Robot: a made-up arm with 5 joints.
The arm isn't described. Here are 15 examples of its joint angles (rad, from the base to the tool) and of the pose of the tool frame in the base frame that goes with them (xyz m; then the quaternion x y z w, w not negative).
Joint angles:
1: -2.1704 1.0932 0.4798 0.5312 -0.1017
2: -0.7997 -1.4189 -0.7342 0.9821 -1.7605
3: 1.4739 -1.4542 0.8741 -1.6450 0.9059
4: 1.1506 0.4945 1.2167 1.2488 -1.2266
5: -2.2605 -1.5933 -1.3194 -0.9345 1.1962
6: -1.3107 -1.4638 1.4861 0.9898 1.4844
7: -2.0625 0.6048 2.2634 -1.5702 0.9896
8: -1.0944 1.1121 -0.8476 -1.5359 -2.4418
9: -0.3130 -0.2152 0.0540 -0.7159 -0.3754
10: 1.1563 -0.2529 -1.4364 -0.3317 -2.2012
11: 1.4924 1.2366 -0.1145 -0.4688 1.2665
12: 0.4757 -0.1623 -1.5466 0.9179 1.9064
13: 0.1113 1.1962 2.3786 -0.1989 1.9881
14: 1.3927 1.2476 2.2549 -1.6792 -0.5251
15: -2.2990 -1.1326 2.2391 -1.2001 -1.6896
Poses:
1: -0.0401 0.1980 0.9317 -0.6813 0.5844 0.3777 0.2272
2: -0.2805 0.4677 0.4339 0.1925 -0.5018 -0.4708 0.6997
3: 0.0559 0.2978 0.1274 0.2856 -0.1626 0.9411 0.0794
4: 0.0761 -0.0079 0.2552 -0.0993 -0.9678 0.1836 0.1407
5: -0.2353 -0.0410 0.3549 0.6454 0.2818 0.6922 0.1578
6: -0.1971 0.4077 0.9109 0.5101 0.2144 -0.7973 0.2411
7: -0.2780 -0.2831 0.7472 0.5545 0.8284 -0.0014 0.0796
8: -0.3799 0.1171 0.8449 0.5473 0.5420 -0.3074 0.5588
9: -0.3404 0.0525 0.4036 0.0322 -0.2014 0.2829 0.9372
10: 0.0495 0.2453 0.1970 0.3265 -0.3936 0.8457 0.1526
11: -0.1936 -0.0312 0.5678 -0.5494 0.2745 0.3501 0.7072
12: -0.1042 0.0256 0.3777 0.1830 0.9205 0.2324 0.2551
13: -0.4298 0.4529 0.5097 0.8860 0.1580 -0.2991 0.3170
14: -0.5096 0.0797 0.3793 -0.7002 -0.0866 -0.0324 0.7079
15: -0.2238 -0.3198 0.5813 0.4085 0.3465 0.4655 0.7045
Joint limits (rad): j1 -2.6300..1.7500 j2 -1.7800..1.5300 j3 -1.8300..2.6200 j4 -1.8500..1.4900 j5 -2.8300..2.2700
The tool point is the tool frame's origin. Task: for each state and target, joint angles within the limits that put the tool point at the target. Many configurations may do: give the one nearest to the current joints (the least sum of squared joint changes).
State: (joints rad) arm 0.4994 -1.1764 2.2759 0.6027 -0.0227
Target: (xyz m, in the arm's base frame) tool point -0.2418 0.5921 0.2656
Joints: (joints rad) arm 0.0076 -1.2452 2.1400 -0.0740 0.2193
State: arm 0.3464 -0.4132 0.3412 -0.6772 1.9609
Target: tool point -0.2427 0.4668 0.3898
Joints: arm 1.0580 -0.4806 0.3006 -0.6516 2.2498
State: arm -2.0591 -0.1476 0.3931 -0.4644 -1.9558
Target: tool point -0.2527 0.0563 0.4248
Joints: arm -1.8904 -0.3586 0.7338 -0.4803 -2.0509
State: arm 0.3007 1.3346 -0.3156 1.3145 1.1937
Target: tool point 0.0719 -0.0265 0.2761
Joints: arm 1.1369 1.5300 -0.7957 0.9946 1.1489
